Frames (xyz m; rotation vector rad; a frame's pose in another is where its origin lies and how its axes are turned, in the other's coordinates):
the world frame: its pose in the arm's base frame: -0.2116 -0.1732 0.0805 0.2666 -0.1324 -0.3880
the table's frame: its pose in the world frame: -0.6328 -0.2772 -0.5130 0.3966 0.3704 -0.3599
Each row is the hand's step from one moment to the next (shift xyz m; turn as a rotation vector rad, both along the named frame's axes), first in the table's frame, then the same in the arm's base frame.
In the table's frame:
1: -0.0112 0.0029 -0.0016 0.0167 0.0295 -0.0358
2: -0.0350 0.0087 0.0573 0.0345 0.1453 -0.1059
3: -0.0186 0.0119 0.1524 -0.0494 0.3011 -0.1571
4: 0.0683 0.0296 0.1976 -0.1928 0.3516 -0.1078
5: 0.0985 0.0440 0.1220 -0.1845 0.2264 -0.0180
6: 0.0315 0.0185 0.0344 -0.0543 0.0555 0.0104
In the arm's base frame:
1: -0.0068 0.0080 0.0050 0.0334 0.0327 -0.0158
2: -0.0249 -0.0182 0.0603 0.1233 0.1351 -0.0081
3: -0.0152 -0.0901 0.1239 0.1579 0.2948 0.0770
4: 0.0611 -0.1536 0.1314 0.0751 0.3567 0.1988
5: 0.0977 -0.1080 0.0729 -0.0014 0.2231 0.1894
6: 0.0343 -0.0289 0.0225 -0.0082 0.0488 0.0607

